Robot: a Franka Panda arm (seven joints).
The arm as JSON. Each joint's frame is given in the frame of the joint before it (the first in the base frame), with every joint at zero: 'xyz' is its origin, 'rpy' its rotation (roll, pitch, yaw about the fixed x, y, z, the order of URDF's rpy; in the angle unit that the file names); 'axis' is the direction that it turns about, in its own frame. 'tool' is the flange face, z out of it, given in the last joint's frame.
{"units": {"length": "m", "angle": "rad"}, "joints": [
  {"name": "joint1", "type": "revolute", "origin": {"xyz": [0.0, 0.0, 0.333], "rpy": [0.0, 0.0, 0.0]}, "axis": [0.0, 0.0, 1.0]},
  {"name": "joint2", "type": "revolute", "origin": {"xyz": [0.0, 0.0, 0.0], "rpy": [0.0, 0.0, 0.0]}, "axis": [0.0, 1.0, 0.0]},
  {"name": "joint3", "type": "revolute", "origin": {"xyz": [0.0, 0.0, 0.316], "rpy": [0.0, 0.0, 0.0]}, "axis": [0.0, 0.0, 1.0]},
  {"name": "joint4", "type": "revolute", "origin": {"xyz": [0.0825, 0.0, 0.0], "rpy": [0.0, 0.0, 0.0]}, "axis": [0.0, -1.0, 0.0]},
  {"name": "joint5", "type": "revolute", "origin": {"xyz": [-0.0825, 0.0, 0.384], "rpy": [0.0, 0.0, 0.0]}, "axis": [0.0, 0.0, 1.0]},
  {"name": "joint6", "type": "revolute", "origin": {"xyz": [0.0, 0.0, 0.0], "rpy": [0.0, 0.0, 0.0]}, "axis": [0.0, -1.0, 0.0]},
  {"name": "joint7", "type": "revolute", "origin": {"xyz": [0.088, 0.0, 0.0], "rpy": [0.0, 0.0, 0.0]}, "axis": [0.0, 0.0, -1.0]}
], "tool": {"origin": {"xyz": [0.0, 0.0, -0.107], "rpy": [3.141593, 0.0, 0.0]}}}
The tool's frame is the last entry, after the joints.
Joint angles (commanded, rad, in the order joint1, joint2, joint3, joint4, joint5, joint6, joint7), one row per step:
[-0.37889 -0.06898 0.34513 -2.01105 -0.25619 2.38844 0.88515]
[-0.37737 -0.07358 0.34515 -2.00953 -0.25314 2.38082 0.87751]
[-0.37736 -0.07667 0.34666 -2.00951 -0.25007 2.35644 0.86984]
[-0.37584 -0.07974 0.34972 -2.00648 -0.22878 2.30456 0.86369]
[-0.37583 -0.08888 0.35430 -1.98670 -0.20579 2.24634 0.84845]
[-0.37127 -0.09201 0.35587 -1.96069 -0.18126 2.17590 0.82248]
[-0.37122 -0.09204 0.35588 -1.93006 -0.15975 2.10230 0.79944]
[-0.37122 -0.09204 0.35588 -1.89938 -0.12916 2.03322 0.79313]
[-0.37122 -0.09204 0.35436 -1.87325 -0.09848 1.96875 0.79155]
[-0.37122 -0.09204 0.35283 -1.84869 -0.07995 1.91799 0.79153]
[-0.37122 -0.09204 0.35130 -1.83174 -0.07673 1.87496 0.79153]
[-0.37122 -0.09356 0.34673 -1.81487 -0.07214 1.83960 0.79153]
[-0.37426 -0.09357 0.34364 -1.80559 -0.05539 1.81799 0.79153]
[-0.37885 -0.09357 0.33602 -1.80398 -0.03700 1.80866 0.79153]
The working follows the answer.
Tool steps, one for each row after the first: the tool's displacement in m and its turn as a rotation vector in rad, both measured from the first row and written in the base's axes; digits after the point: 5 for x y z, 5 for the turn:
[-0.00109 0.00099 0.00234 -0.00264 0.00303 0.00522]
[-0.00310 0.00128 0.00106 -0.00559 0.02519 0.00617]
[-0.00656 0.00277 -0.00200 0.00783 0.07006 -0.00377]
[-0.00980 0.00507 0.00598 0.01703 0.10079 -0.00573]
[-0.01254 0.00796 0.01260 0.02684 0.14502 0.00278]
[-0.01503 0.00753 0.01972 0.03808 0.19012 0.00540]
[-0.01770 0.00812 0.02736 0.06549 0.22747 -0.00535]
[-0.02092 0.00843 0.03334 0.09573 0.26419 -0.01853]
[-0.02340 0.00852 0.04016 0.11468 0.28921 -0.02784]
[-0.02606 0.00767 0.04417 0.11848 0.31458 -0.03506]
[-0.02857 0.00548 0.04978 0.12391 0.33076 -0.04378]
[-0.03007 0.00339 0.05213 0.14222 0.34210 -0.05200]
[-0.03109 -0.00191 0.05203 0.16362 0.34822 -0.06457]

Tool pose at each row, in the base's axes (x y z in m, rotation vector in rad; rounded; the steps above come from the unrounded poses):
[0.57451 -0.01750 0.53091 2.79374 -1.12593 0.76347]
[0.57342 -0.01651 0.53325 2.79583 -1.11678 0.76034]
[0.57142 -0.01622 0.53198 2.79538 -1.11002 0.72864]
[0.56796 -0.01473 0.52892 2.79997 -1.12484 0.65669]
[0.56471 -0.01242 0.53689 2.80596 -1.12832 0.60772]
[0.56197 -0.00953 0.54351 2.81939 -1.11574 0.53933]
[0.55949 -0.00997 0.55063 2.82786 -1.11107 0.46862]
[0.55681 -0.00938 0.55827 2.83775 -1.13568 0.40111]
[0.55359 -0.00907 0.56425 2.84643 -1.16496 0.33245]
[0.55111 -0.00897 0.57107 2.84991 -1.18390 0.28607]
[0.54845 -0.00982 0.57508 2.84315 -1.18954 0.24674]
[0.54594 -0.01202 0.58069 2.83750 -1.20031 0.21999]
[0.54444 -0.01411 0.58305 2.84219 -1.22029 0.19359]
[0.54342 -0.01940 0.58294 2.84613 -1.24928 0.17273]

